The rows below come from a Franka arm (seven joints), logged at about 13 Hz.
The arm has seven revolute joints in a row. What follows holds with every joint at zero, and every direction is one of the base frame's.
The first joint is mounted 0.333 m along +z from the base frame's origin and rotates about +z.
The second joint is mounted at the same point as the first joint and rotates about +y.
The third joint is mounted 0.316 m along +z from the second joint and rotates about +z.
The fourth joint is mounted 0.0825 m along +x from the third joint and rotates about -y.
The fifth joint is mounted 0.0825 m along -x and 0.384 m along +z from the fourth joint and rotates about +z.
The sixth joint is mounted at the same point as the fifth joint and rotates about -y.
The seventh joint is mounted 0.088 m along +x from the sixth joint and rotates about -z.
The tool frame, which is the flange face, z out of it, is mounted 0.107 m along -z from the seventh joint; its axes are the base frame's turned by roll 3.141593, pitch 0 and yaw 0 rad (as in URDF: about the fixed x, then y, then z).
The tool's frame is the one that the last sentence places.
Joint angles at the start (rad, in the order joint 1, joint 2, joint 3, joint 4, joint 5, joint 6, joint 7):
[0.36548 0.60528 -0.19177 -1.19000 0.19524 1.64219 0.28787]
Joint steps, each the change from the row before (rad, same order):
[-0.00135 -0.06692 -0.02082 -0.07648 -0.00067 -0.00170 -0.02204]
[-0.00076 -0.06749 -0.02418 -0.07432 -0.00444 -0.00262 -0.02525]
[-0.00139 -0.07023 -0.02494 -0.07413 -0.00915 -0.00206 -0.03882]
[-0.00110 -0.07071 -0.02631 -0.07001 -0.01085 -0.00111 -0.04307]
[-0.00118 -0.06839 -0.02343 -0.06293 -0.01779 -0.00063 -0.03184]
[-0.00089 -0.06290 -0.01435 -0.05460 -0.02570 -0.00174 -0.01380]
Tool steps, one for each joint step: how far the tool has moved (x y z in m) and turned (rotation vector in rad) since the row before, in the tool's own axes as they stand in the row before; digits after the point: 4 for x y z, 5 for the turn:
[-0.0115 0.0207 -0.0113 0.00115 -0.00826 0.00535]
[-0.0124 0.0228 -0.0115 0.00036 -0.00599 0.00409]
[-0.0139 0.0246 -0.0118 0.00077 -0.00303 -0.00889]
[-0.0151 0.0250 -0.0124 0.00368 0.00138 -0.01340]
[-0.0160 0.0233 -0.0122 0.00060 0.00574 -0.00688]
[-0.0161 0.0179 -0.0105 -0.00593 0.00614 0.00008]

